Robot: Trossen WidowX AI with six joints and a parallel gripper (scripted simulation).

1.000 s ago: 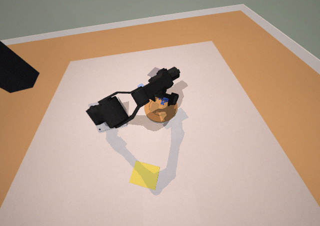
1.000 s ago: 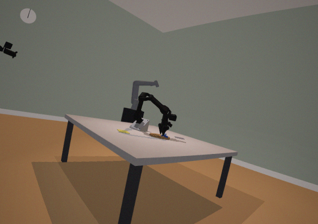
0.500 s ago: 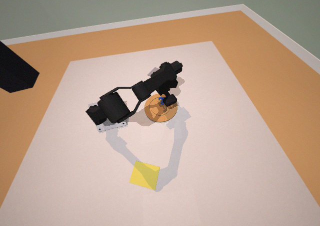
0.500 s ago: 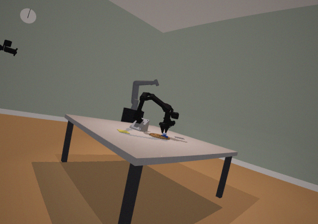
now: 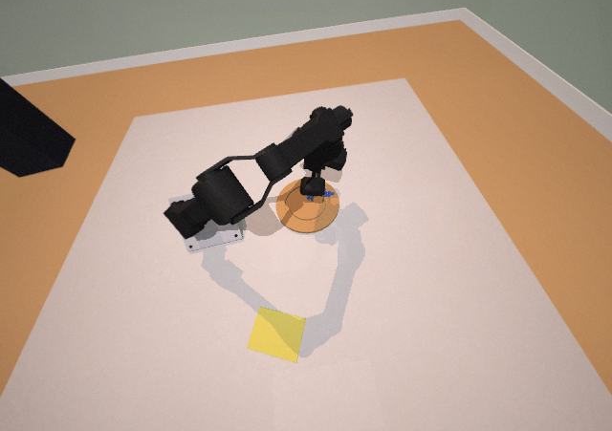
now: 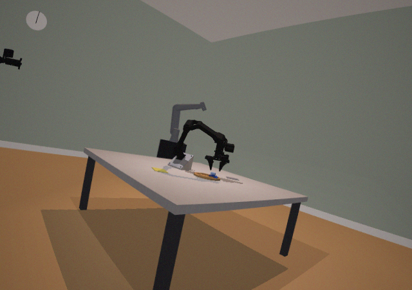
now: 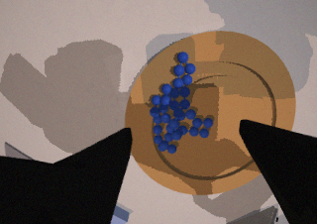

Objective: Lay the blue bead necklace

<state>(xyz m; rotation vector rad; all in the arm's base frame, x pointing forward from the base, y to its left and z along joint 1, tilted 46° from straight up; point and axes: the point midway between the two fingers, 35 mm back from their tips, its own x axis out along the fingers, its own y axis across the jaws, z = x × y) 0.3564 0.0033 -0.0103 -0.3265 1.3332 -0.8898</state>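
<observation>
My gripper tip is now 5 cm above the round bead board, 4 cm past it and 3 cm to the left of it. Round my gripper tip: yellow square patch 35 cm to the right, 20 cm behind, 6 cm below; flat grey tile 28 cm to the left, 6 cm below; light blue cube 17 cm to the left, 13 cm behind, 5 cm below.
</observation>
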